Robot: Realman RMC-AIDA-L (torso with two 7-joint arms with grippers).
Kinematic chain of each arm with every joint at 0, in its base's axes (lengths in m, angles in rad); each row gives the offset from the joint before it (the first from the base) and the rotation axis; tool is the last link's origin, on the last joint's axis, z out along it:
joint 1: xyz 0 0 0.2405 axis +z
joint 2: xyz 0 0 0 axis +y
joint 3: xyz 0 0 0.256 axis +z
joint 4: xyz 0 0 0 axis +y
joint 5: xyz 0 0 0.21 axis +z
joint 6: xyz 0 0 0 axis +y
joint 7: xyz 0 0 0.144 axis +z
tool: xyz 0 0 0
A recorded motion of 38 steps. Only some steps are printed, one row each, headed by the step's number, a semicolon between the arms.
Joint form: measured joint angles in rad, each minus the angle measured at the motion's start. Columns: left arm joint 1, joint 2, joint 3, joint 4, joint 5, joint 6, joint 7; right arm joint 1, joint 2, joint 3, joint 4, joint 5, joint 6, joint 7.
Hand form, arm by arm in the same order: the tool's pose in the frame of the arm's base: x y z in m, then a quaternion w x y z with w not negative. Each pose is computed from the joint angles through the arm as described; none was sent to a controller.
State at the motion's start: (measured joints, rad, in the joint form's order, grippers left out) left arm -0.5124 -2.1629 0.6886 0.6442 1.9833 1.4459 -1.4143; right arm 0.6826 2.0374 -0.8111 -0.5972 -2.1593 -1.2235 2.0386
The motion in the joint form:
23: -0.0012 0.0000 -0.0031 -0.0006 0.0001 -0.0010 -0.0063; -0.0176 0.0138 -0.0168 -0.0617 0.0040 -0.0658 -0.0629
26: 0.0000 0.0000 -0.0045 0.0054 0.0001 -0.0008 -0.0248; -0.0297 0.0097 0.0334 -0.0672 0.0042 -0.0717 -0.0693
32: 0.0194 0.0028 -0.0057 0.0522 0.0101 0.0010 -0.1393; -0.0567 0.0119 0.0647 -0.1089 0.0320 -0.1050 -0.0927
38: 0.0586 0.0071 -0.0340 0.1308 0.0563 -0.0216 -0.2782; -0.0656 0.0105 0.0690 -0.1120 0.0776 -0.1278 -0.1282
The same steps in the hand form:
23: -0.2576 0.3278 -0.0337 0.14603 -0.91550 -0.27057 -0.25946; 0.2508 0.3826 -0.0105 0.14210 -0.88705 0.41857 0.13318
26: -0.2578 0.3283 -0.0323 0.14607 -0.91308 -0.27762 -0.26053; 0.2573 0.3830 -0.0013 0.15554 -0.87759 0.42824 0.14914
32: -0.2631 0.3286 -0.0229 0.14752 -0.89910 -0.32097 -0.25852; 0.2587 0.3804 0.0101 0.16408 -0.87585 0.41994 0.17208
38: -0.2813 0.3277 -0.0049 0.17559 -0.87525 -0.38065 -0.24126; 0.2552 0.3789 0.0134 0.16065 -0.87862 0.40624 0.19284

